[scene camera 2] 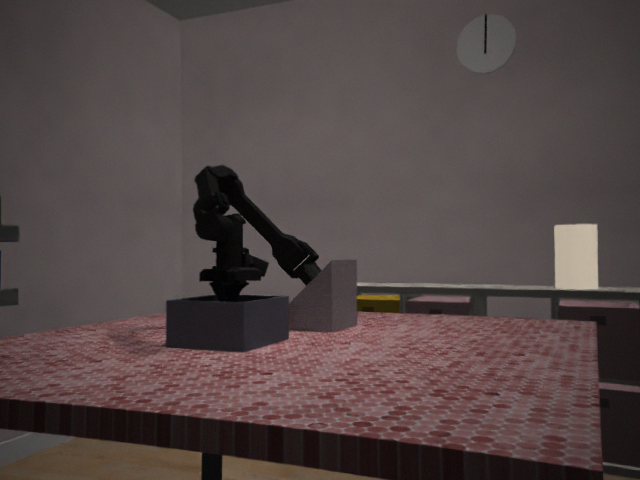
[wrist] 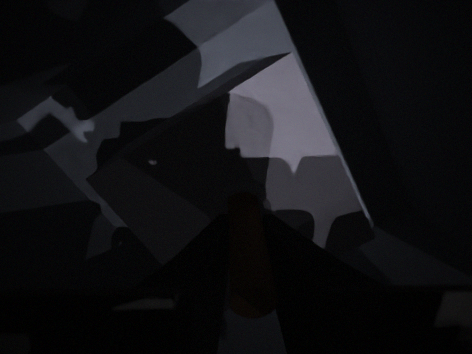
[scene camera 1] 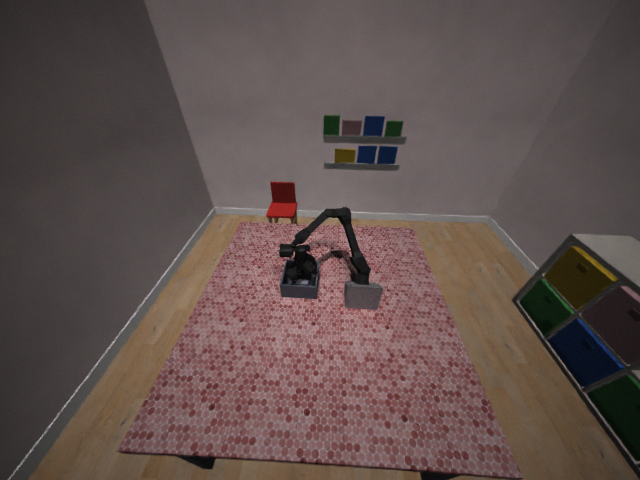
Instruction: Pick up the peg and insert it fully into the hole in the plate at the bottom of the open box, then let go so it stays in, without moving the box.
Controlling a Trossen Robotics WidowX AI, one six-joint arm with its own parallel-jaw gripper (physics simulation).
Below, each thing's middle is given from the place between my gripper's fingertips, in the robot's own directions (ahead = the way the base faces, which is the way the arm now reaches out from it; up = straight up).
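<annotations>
With the grey box (scene camera 2: 203, 323) in the scene, my gripper is 1 cm above it. I see the light plate (wrist: 261, 132) as well, and it is 3 cm below my hand.
</annotations>
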